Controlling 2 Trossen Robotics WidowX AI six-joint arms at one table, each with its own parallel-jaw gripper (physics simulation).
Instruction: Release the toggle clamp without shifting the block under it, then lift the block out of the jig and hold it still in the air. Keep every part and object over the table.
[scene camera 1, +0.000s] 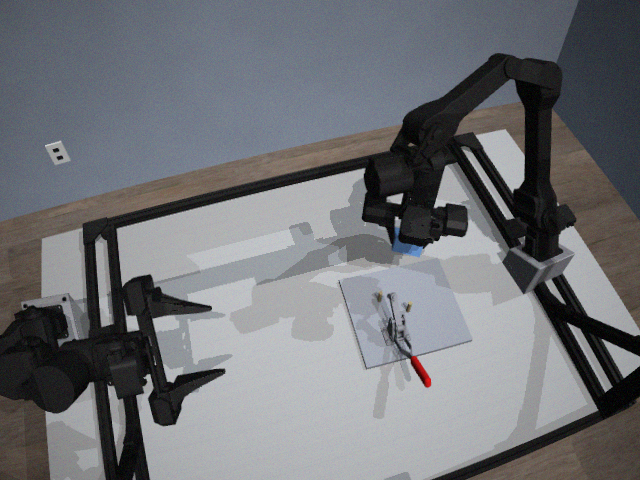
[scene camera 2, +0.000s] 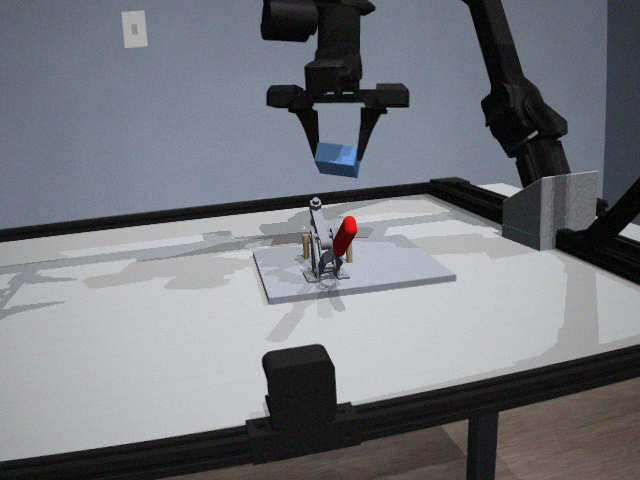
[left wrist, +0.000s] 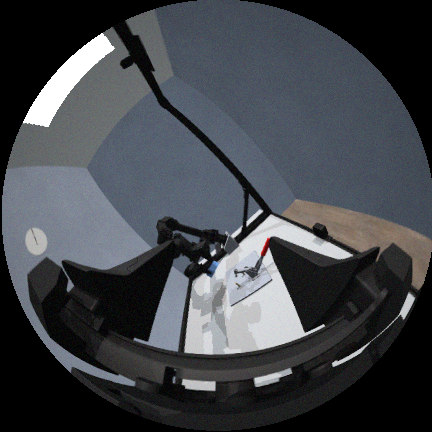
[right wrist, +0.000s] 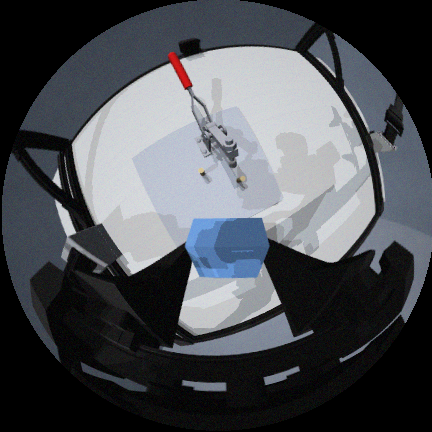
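Pixels of known places: left gripper, between the fingertips: (scene camera 1: 218, 340) (left wrist: 222, 243); right gripper, between the fingertips: (scene camera 1: 407, 244) (scene camera 2: 337, 160) (left wrist: 213, 268) (right wrist: 226, 244); left arm's base, origin of its link: (scene camera 1: 49, 323); right arm's base, origin of its link: (scene camera 1: 542, 250) (scene camera 2: 549, 185) (left wrist: 224, 239) (right wrist: 80, 261).
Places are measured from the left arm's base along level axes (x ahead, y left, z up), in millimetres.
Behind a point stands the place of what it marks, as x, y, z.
Note:
The blue block (scene camera 1: 408, 249) {693, -3, 35} (scene camera 2: 336, 160) {692, -7, 30} (left wrist: 213, 268) {677, 2, 36} (right wrist: 227, 250) {696, 8, 48} is in the air, slightly tilted, above and behind the jig plate (scene camera 1: 444, 310) {764, -83, -93} (scene camera 2: 403, 263) {753, -95, -93} (right wrist: 170, 165) {735, -102, -93} in scene camera 2. My right gripper (scene camera 2: 337, 156) {697, 13, 26} (right wrist: 226, 244) {697, 13, 26} is shut on it, one finger at each end. The toggle clamp (scene camera 1: 398, 328) {649, -119, -46} (scene camera 2: 321, 227) {652, -99, -36} (right wrist: 217, 137) {655, -88, -30} stands on the plate with its arm raised; its red handle (scene camera 1: 420, 370) {653, -223, -6} (scene camera 2: 345, 236) {652, -247, -10} (left wrist: 265, 247) {651, -218, -16} (right wrist: 180, 71) {657, -210, -13} points away from the pegs. My left gripper (scene camera 1: 217, 339) {350, -212, 245} is open and empty, far left of the jig. In scene camera 1 the right fingertips are largely hidden.
Two brass pegs, one (scene camera 1: 379, 296) {638, -32, -71} (scene camera 2: 305, 246) {639, -34, -76} (right wrist: 242, 178) {641, -29, -61} and another (scene camera 1: 408, 306) {688, -67, -72} (scene camera 2: 349, 253) (right wrist: 201, 171) {691, -63, -62}, stand upright on the plate. A black frame rail (scene camera 1: 248, 187) {424, 315, -81} (scene camera 2: 155, 214) {411, 307, -84} runs along the table's back edge. A grey arm mount (scene camera 1: 537, 268) {948, -80, -4} (scene camera 2: 568, 206) {995, -77, -45} stands at the right.

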